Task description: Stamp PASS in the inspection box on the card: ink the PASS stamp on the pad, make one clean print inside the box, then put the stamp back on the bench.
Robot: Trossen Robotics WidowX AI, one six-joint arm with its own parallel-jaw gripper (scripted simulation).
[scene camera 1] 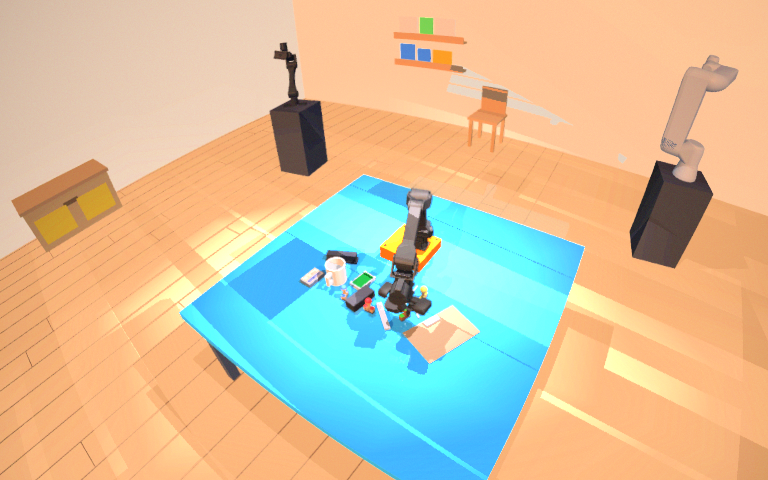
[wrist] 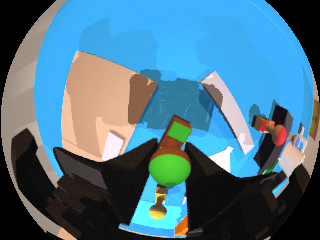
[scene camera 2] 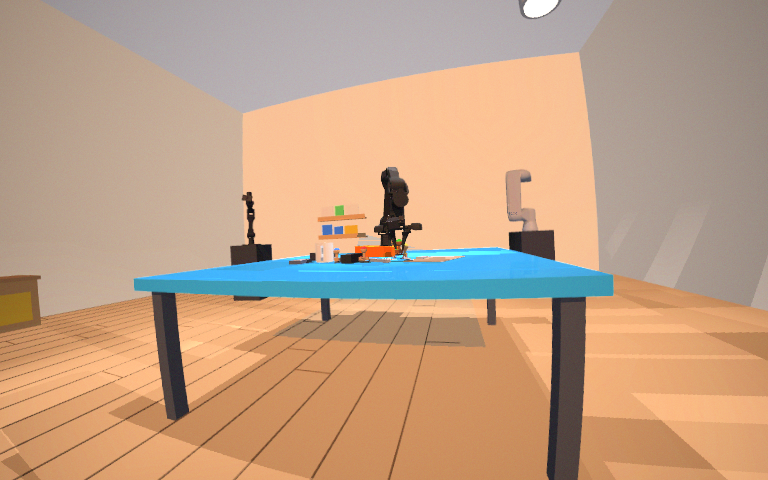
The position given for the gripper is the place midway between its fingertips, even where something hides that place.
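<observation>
The gripper (scene camera 1: pixel 404 313), (wrist: pixel 171 144) and (scene camera 2: pixel 399 249) is visible in the scene. A green-knobbed stamp (wrist: pixel 170 165) can be seen as well.
</observation>
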